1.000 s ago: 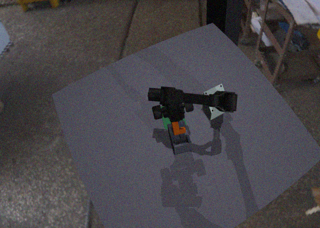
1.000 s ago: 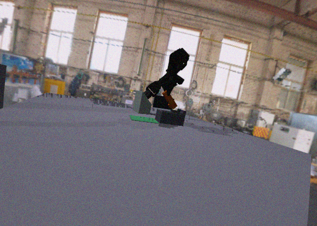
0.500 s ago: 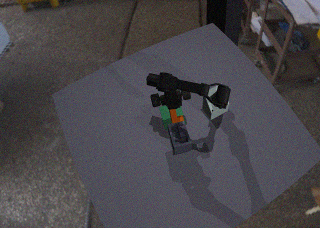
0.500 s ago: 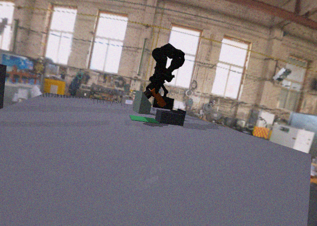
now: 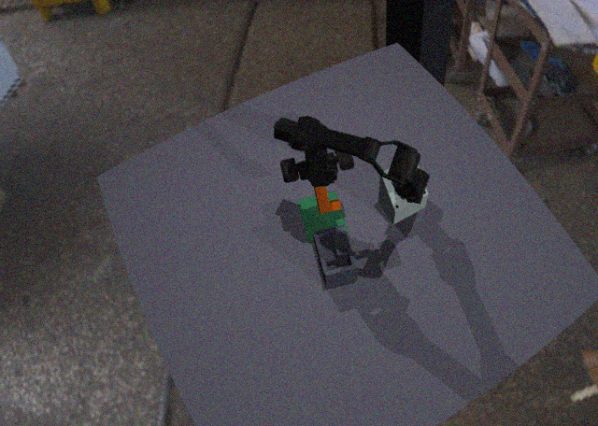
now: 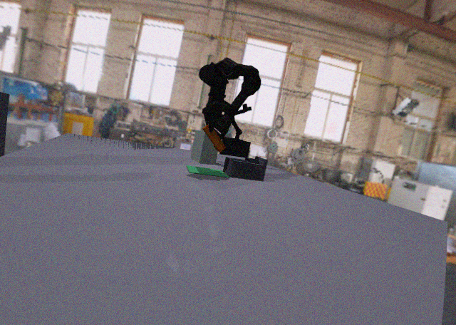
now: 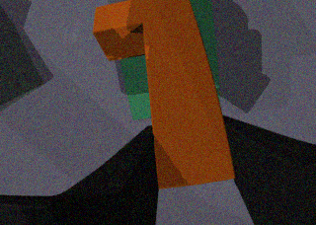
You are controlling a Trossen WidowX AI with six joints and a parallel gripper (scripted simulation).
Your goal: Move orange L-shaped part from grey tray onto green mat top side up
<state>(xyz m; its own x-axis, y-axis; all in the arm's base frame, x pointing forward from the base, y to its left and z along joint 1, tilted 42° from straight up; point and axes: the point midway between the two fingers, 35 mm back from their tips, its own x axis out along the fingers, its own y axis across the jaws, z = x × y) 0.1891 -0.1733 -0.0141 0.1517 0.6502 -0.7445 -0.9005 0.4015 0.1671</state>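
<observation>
The green mat is 10 mm ahead of my gripper tip, 20 mm to the left of it and 170 mm below it. From my gripper tip the other things lie so: orange L-shaped part (40 mm to the left, 30 mm below).
</observation>
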